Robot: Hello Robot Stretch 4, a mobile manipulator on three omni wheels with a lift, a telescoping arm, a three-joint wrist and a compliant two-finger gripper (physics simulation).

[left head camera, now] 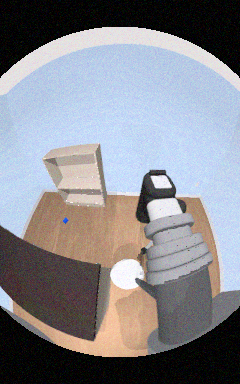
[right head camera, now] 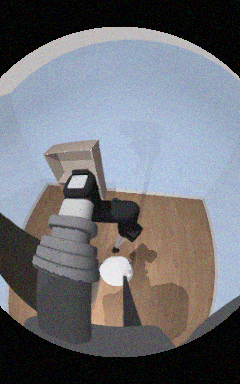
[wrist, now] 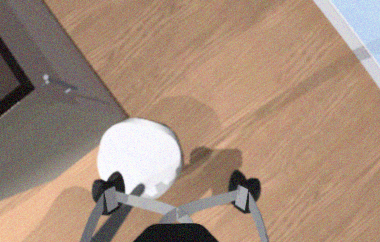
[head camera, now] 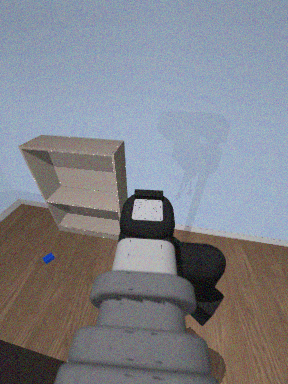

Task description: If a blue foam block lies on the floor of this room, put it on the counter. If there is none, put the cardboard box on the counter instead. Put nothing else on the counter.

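Observation:
A small blue block (head camera: 48, 258) (left head camera: 65, 220) lies on the wood floor in front of the shelf, left of the arm in the head camera view. The counter has a dark top (left head camera: 50, 282) and stands at the lower left; its dark corner (head camera: 25, 362) also shows in the head camera view, and its grey side (wrist: 60, 135) in the wrist view. My gripper (wrist: 177, 185) is open, its fingertips wide apart with nothing between them, pointing down. The gripper (right head camera: 116, 249) hangs beside the counter, away from the blue block. The cardboard box does not show.
A beige open shelf unit (head camera: 120, 185) (left head camera: 101, 175) (right head camera: 100, 172) stands against the blue wall at the back left. The white round disc (left head camera: 126, 274) (right head camera: 116, 271) (wrist: 137, 155) of my base is below the gripper, close to the counter's end. Skirting runs along the wall.

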